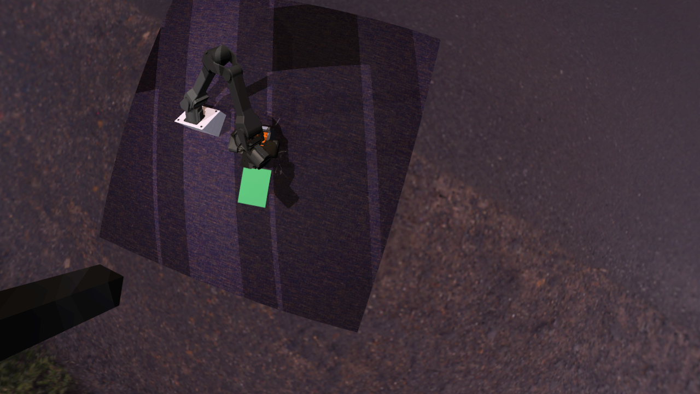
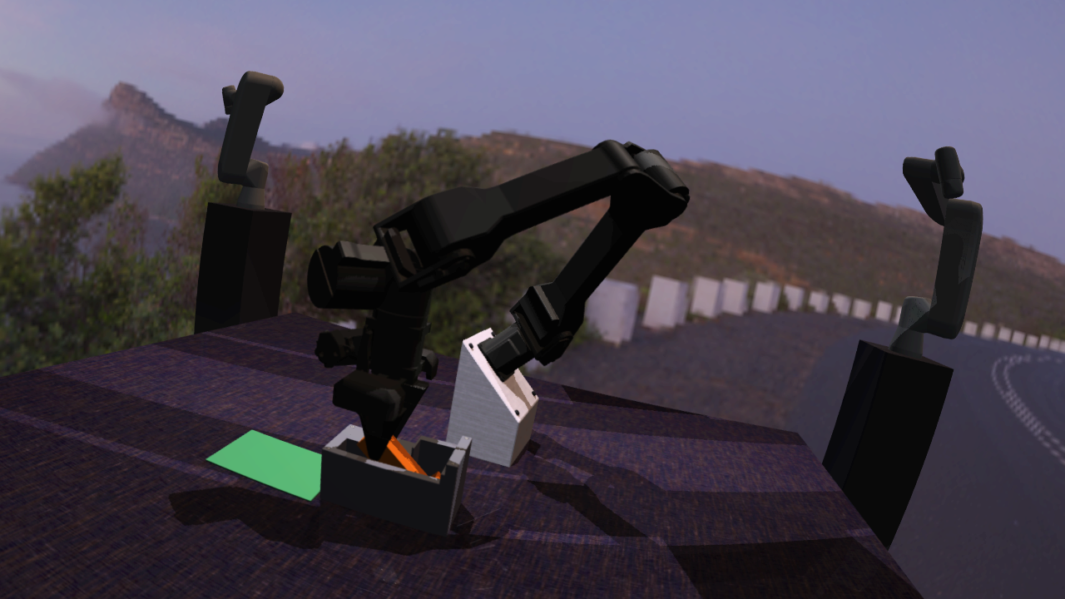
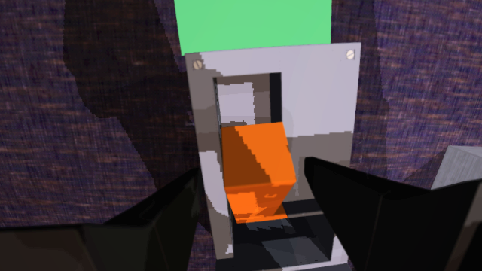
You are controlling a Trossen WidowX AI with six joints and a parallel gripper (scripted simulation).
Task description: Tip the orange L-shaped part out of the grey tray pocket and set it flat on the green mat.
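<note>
Now: the orange l-shaped part 3 cm to the left of my gripper tip, 3 cm below it and 2 cm behind it. The rest, counted from my gripper tip: green mat: 14 cm to the right, 9 cm below.
</note>
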